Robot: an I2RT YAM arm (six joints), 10 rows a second.
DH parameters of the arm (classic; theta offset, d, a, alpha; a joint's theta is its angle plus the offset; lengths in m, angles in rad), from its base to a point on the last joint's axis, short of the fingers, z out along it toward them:
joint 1: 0 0.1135 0.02 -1.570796
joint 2: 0 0 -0.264 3.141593
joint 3: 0.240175 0 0.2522 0
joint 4: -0.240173 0 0.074 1.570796
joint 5: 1.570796 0 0 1.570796
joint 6: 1.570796 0.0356 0 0
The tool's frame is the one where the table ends.
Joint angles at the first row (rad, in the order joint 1, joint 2, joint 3, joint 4, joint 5, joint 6):
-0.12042 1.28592 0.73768 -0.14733 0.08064 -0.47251
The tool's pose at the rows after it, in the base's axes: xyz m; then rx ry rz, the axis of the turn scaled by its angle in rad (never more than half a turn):
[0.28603 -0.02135 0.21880 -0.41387 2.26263 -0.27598]
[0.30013 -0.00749 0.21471 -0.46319 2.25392 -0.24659]
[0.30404 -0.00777 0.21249 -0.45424 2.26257 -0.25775]
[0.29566 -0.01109 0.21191 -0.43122 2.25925 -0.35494]
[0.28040 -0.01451 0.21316 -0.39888 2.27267 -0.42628]
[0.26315 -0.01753 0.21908 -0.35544 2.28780 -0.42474]
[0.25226 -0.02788 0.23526 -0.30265 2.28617 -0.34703]
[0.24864 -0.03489 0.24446 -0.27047 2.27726 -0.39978]
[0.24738 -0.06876 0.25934 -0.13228 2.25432 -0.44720]
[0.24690 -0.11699 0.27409 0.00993 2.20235 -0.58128]
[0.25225 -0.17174 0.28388 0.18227 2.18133 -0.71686]
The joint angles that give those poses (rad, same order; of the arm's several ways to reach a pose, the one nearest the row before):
-0.07343 1.36177 0.79384 -0.14601 0.00867 -0.43922
-0.02392 1.42354 0.82761 -0.12194 0.00866 -0.43322
-0.02300 1.44368 0.83719 -0.11699 0.02179 -0.42909
-0.02603 1.40903 0.79971 -0.09838 0.09541 -0.44719
-0.03221 1.34550 0.75522 -0.11970 0.15435 -0.45067
-0.04509 1.26494 0.72565 -0.17926 0.15942 -0.42584
-0.09908 1.20005 0.74958 -0.26298 0.07846 -0.39819
-0.12454 1.17604 0.76592 -0.28511 0.10508 -0.41019
-0.26109 1.18025 0.81336 -0.28471 0.07230 -0.41411
-0.43419 1.22551 0.87277 -0.22154 0.06382 -0.45990
-0.58711 1.34416 0.98022 -0.17036 0.09133 -0.47248

